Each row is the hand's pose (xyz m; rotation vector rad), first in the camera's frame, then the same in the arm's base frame.
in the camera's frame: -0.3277 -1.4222 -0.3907 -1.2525 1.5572 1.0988
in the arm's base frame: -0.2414 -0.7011 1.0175 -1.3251 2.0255 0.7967
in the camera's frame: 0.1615 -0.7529 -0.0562 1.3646 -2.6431 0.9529
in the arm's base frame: 0.3697 -0.0491 0.9920 1.0768 -2.2360 1.2534
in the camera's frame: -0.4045 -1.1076 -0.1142 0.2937 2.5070 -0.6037
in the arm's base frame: -0.2354 -0.2945 1.1440 0.2882 2.4190 -1.2248
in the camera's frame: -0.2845 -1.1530 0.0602 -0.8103 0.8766 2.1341
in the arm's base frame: -0.0949 -0.2870 1.3085 -0.7788 1.4439 1.9156
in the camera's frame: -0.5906 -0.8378 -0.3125 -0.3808 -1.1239 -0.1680
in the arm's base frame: -0.4187 -0.0978 0.8710 -0.8408 -0.9930 -0.0332
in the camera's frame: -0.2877 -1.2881 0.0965 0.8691 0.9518 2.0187
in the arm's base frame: -0.1078 -0.3938 1.3978 0.8196 1.2894 1.5676
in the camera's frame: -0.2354 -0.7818 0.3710 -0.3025 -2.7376 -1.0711
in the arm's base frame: 0.0466 0.1626 1.4298 -0.6225 -2.8268 -0.4669
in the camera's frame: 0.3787 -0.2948 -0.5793 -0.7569 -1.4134 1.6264
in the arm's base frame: 0.5509 0.1192 0.3068 -0.9446 -0.9040 1.8414
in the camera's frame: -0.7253 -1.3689 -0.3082 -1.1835 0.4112 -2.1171
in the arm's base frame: -0.6115 -0.5518 1.1096 -1.5826 0.1139 -2.3321
